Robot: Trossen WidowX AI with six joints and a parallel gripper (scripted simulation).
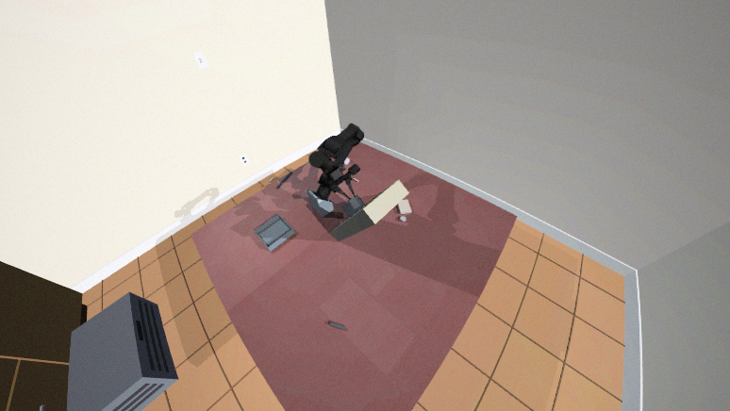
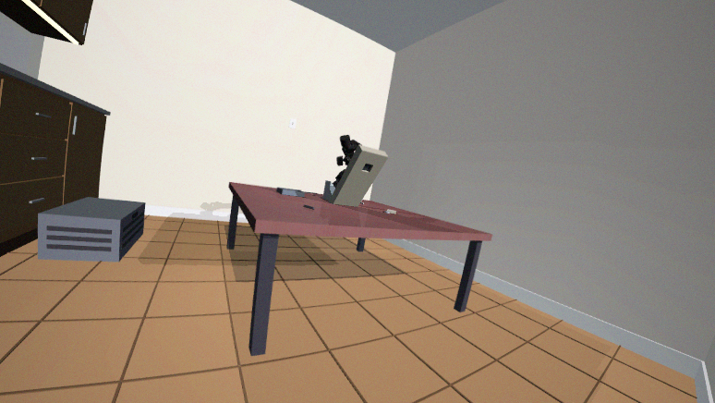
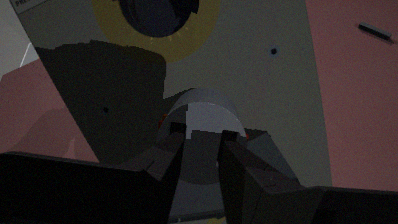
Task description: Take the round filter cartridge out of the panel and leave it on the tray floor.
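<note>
Now: the round pale filter cartridge 1 cm below my gripper tip and 1 cm ahead of it. From my gripper tip the other things lie so: grey tray (30 cm to the right, 30 cm behind, 24 cm below).
</note>
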